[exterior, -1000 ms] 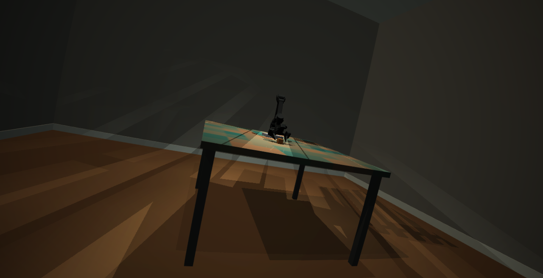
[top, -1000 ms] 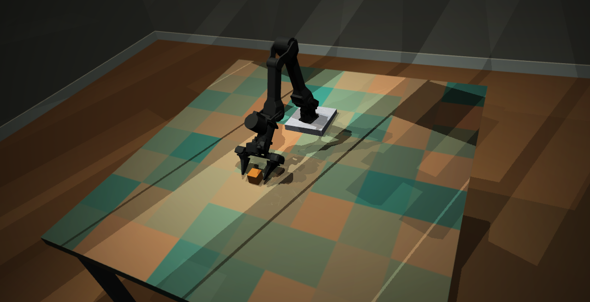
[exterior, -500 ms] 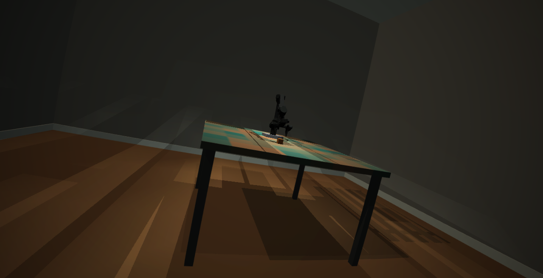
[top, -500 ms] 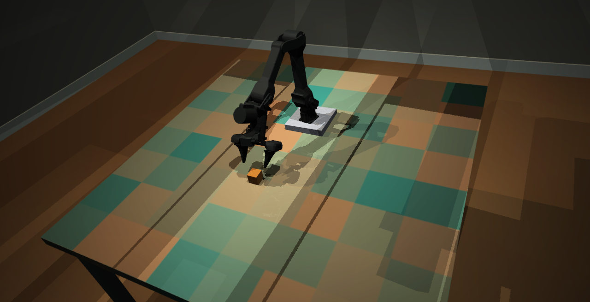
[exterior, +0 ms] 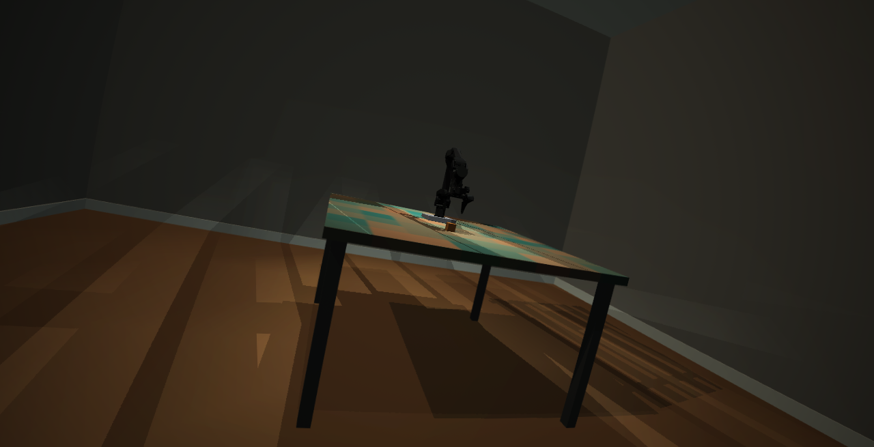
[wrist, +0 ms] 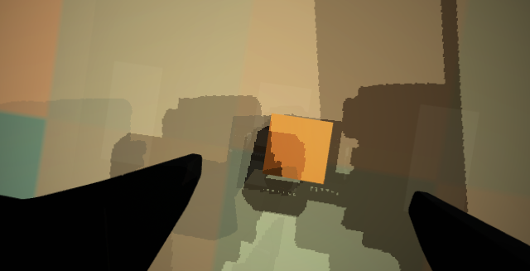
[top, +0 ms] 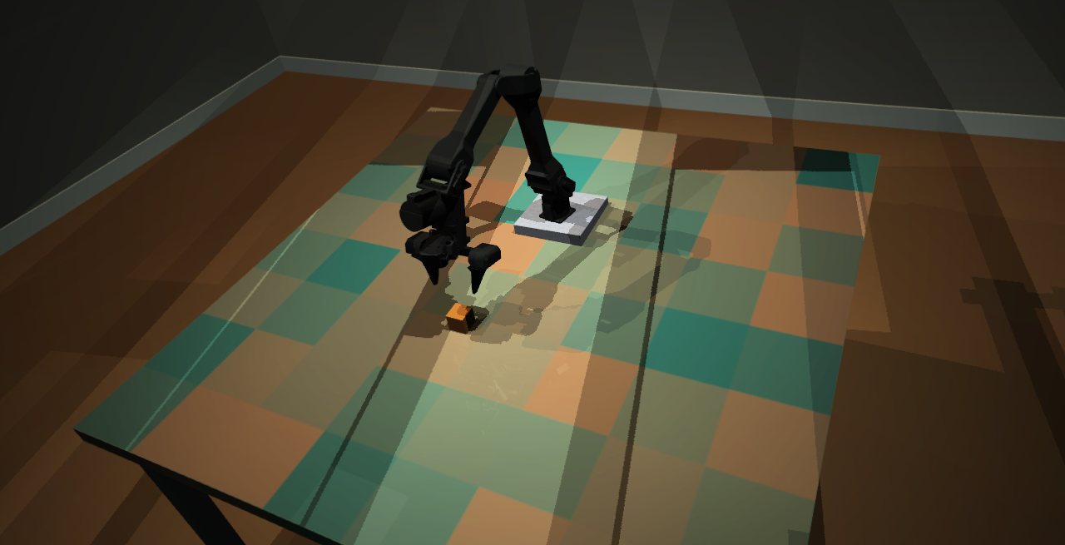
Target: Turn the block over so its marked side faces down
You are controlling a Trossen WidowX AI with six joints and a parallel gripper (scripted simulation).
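My gripper tip is 8 cm above the orange block.
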